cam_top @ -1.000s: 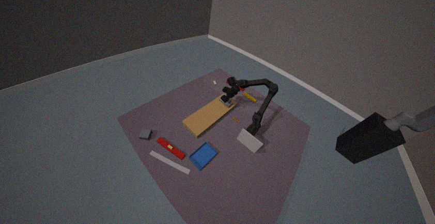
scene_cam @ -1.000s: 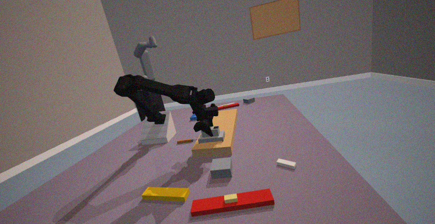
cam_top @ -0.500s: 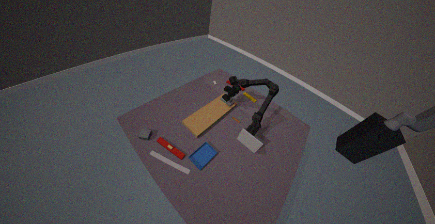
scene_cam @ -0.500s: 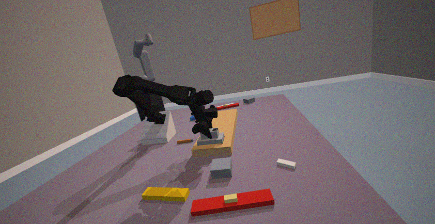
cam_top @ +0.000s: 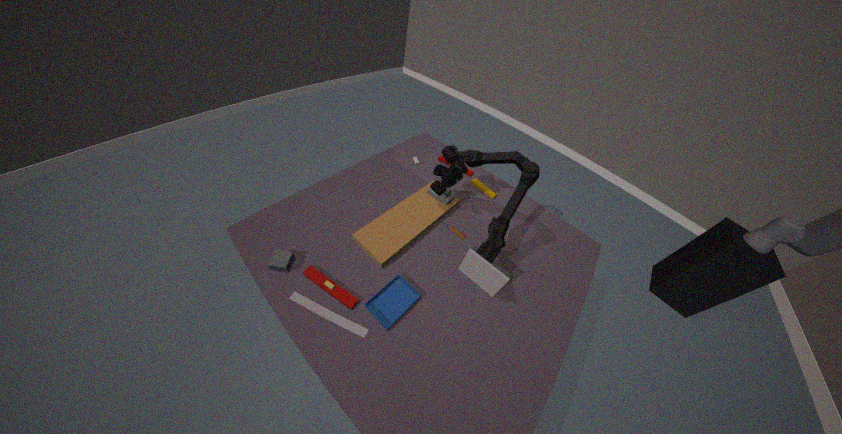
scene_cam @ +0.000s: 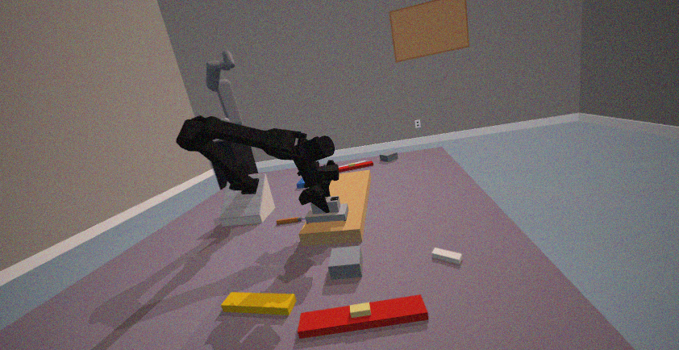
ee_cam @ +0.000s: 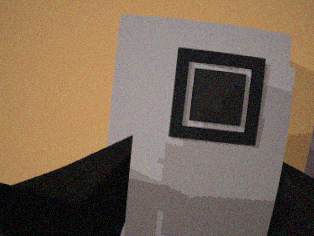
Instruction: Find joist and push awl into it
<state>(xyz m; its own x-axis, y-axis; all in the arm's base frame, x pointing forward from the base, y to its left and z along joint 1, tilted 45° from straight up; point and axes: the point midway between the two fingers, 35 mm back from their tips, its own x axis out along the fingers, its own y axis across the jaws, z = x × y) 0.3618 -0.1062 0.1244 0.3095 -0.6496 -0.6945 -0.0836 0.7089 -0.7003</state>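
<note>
The blue tray is 250 mm behind my gripper tip, 500 mm to the left of it and 60 mm below it. Round my gripper tip: yellow block 90 mm behind, 290 mm to the right, 70 mm below; then stud finder 10 mm ahead, 20 mm above; then awl 160 mm behind, 80 mm to the left, 70 mm below.
</note>
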